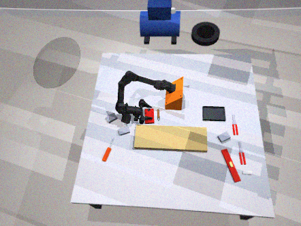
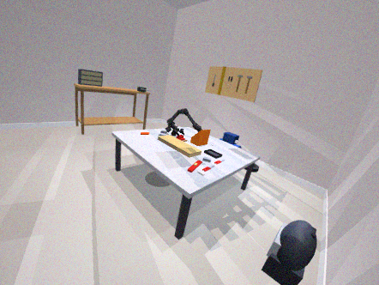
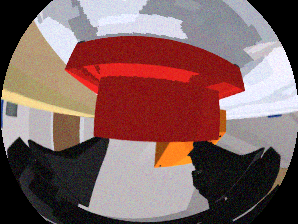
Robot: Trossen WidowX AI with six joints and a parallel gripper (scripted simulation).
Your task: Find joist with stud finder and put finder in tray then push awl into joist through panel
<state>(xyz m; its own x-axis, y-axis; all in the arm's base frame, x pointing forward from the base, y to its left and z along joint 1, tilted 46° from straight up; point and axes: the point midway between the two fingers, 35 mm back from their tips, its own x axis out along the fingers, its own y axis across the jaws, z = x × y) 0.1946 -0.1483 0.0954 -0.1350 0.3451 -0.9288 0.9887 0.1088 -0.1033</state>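
Now: the red stud finder 10 mm behind my gripper tip, 30 mm to the right of it and 20 mm below it. Also, from my gripper tip: red level: 340 mm ahead, 570 mm to the left, 50 mm below; black tray: 50 mm behind, 460 mm to the left, 50 mm below; awl: 10 mm ahead, 50 mm to the left, 60 mm below.
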